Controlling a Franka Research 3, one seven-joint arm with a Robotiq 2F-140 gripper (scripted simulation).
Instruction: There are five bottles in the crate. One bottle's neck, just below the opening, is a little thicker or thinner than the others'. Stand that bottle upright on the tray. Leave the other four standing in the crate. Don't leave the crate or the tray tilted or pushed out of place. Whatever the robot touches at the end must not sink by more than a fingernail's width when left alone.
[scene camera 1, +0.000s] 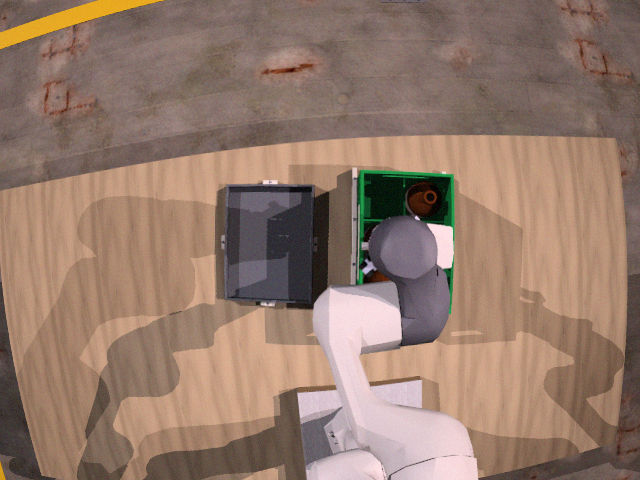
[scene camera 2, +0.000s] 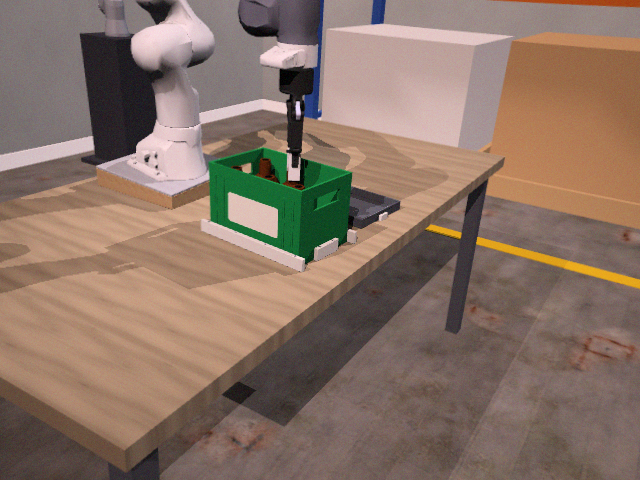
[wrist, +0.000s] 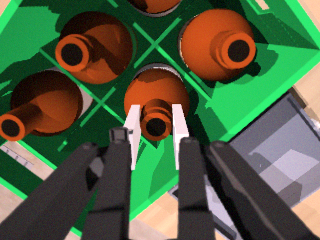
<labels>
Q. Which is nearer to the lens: the green crate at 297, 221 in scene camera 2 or the dark grey tray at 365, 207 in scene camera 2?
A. The green crate.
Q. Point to a dark grey tray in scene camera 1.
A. At 269, 228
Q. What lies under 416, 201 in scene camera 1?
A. A brown bottle.
</labels>
